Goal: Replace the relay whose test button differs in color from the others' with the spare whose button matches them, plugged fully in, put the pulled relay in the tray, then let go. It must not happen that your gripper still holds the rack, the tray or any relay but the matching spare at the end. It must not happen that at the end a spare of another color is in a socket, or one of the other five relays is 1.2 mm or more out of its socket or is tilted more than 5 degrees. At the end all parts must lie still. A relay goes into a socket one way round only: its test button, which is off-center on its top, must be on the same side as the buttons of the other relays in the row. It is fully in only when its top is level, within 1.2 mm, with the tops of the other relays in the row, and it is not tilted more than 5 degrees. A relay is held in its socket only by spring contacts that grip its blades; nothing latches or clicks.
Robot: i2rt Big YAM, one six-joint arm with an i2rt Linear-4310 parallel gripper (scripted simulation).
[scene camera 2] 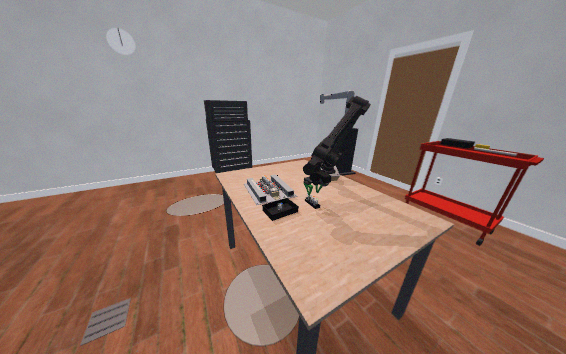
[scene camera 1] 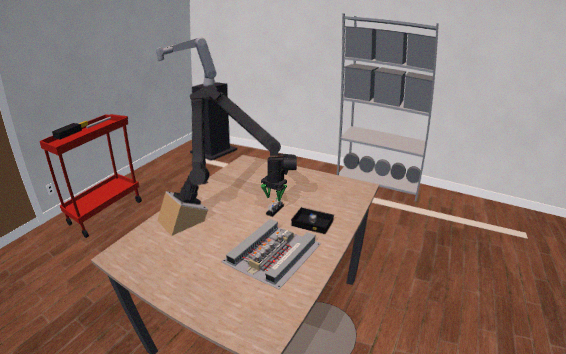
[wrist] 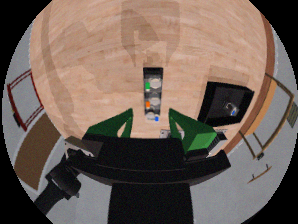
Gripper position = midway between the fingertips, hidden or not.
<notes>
I see my gripper [wrist: 150,111] and a black tray [wrist: 213,101].
</notes>
